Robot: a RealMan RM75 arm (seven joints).
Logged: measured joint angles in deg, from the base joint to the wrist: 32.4 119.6 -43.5 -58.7 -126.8 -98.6 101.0; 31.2 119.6 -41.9 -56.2 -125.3 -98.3 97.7; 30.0 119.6 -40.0 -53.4 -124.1 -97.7 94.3; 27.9 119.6 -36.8 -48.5 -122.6 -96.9 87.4; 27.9 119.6 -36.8 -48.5 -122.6 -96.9 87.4; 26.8 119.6 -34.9 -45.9 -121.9 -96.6 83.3; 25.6 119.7 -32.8 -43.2 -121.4 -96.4 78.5; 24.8 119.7 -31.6 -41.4 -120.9 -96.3 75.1; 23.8 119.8 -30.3 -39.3 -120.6 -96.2 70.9; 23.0 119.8 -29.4 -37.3 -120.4 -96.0 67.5; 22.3 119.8 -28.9 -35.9 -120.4 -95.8 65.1; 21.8 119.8 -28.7 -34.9 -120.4 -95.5 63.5; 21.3 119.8 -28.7 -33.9 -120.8 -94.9 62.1; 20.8 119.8 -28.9 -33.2 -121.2 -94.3 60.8; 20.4 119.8 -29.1 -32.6 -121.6 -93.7 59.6; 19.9 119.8 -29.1 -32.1 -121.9 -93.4 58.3
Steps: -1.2 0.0 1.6 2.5 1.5 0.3 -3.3; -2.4 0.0 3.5 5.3 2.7 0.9 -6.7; -4.5 0.0 6.7 10.2 4.2 1.7 -13.6; -4.5 0.0 6.7 10.2 4.2 1.7 -13.6; -5.6 0.0 8.6 12.8 4.9 2.0 -17.7; -6.8 0.1 10.7 15.5 5.4 2.2 -22.5; -7.6 0.1 11.9 17.3 5.9 2.3 -25.9; -8.6 0.2 13.2 19.4 6.2 2.4 -30.1; -9.4 0.2 14.1 21.4 6.4 2.6 -33.5; -10.1 0.2 14.6 22.8 6.4 2.8 -35.9; -10.6 0.2 14.8 23.8 6.4 3.1 -37.5; -11.1 0.2 14.8 24.8 6.0 3.7 -38.9; -11.6 0.2 14.6 25.5 5.6 4.3 -40.2; -12.0 0.2 14.4 26.1 5.2 4.9 -41.4; -12.5 0.2 14.4 26.6 4.9 5.2 -42.7
